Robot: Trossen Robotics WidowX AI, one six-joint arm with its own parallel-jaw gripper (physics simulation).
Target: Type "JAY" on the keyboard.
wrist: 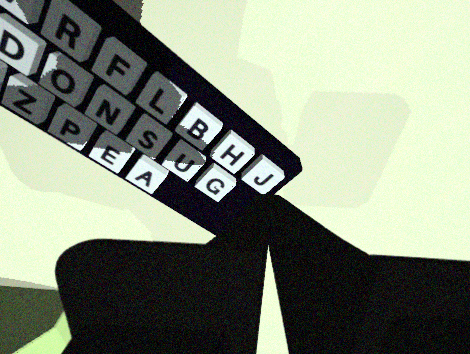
Labels:
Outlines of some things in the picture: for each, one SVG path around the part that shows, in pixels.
My gripper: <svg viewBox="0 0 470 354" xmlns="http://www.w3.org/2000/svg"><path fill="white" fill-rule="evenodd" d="M55 264L55 280L71 335L70 341L61 354L257 354L268 245L288 354L470 354L470 260L368 254L339 237L328 228L325 228L325 226L280 195L259 194L222 232L206 244L95 238L70 246L61 253Z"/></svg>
A dark keyboard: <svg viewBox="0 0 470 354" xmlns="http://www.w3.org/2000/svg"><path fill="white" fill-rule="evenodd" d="M0 0L0 106L215 236L222 232L259 194L275 194L303 171L300 157L225 96L113 0Z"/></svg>

